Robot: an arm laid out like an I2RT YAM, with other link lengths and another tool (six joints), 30 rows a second.
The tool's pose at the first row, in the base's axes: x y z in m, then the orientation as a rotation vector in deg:
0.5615 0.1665 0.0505 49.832 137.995 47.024
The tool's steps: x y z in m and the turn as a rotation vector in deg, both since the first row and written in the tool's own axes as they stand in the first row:
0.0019 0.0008 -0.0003 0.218 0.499 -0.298
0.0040 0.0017 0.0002 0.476 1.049 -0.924
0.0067 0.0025 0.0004 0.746 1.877 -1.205
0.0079 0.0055 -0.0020 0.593 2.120 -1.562
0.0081 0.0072 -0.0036 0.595 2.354 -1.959
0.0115 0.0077 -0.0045 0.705 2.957 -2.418
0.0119 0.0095 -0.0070 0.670 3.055 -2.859
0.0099 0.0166 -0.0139 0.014 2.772 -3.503
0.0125 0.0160 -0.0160 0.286 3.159 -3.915
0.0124 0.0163 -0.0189 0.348 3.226 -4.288
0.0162 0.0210 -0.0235 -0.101 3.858 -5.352
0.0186 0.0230 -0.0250 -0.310 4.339 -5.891
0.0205 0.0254 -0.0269 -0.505 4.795 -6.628
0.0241 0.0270 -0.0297 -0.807 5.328 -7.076
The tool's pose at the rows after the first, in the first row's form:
0.5603 0.1682 0.0509 49.430 138.632 46.975
0.5595 0.1704 0.0507 48.609 139.414 46.788
0.5581 0.1728 0.0505 48.169 140.360 46.887
0.5571 0.1746 0.0540 47.597 140.558 47.078
0.5567 0.1752 0.0562 47.035 140.851 47.069
0.5540 0.1775 0.0565 46.345 141.540 47.141
0.5531 0.1779 0.0594 45.741 141.699 47.072
0.5534 0.1784 0.0695 44.733 141.188 47.398
0.5501 0.1790 0.0701 44.211 141.774 47.167
0.5487 0.1780 0.0724 43.738 141.945 46.992
0.5453 0.1818 0.0780 42.040 142.416 47.479
0.5436 0.1841 0.0800 41.143 142.797 47.802
0.5421 0.1862 0.0825 39.998 143.196 48.014
0.5387 0.1886 0.0849 39.163 143.536 48.509

